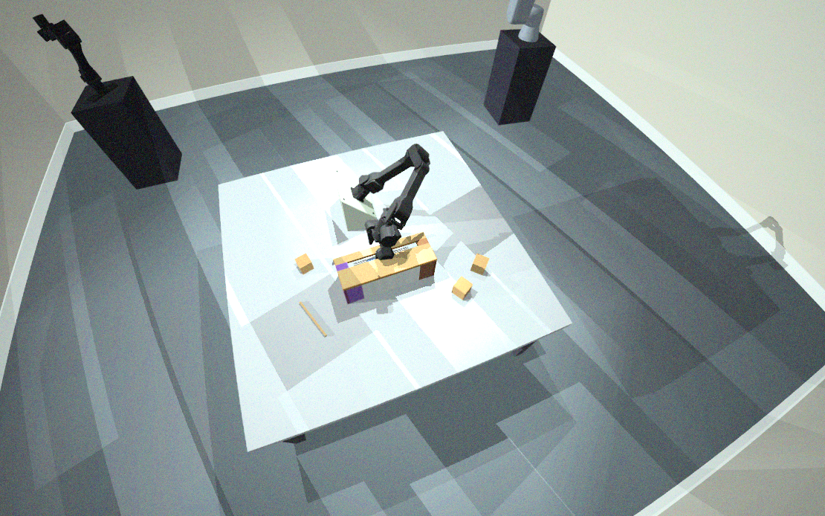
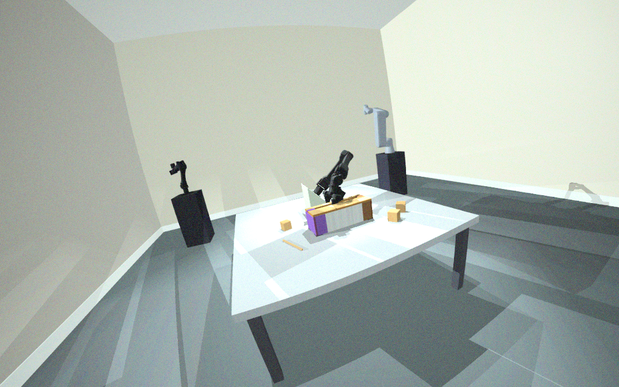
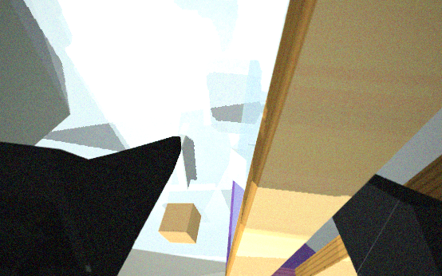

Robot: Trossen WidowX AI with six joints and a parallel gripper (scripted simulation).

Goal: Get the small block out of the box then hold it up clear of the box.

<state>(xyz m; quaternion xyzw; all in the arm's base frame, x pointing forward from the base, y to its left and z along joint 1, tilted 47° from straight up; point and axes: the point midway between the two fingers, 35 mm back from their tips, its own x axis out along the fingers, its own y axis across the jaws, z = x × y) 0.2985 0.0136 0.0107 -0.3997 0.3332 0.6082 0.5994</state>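
Right now my gripper tip is 50 mm short of the light-blue block and 20 mm to the left of it. The rest, counted from my gripper tip: thin tan stick: 300 mm to the right, 180 mm ahead, 80 mm below; tan cube: 290 mm to the right, 60 mm below, 60 mm behind.
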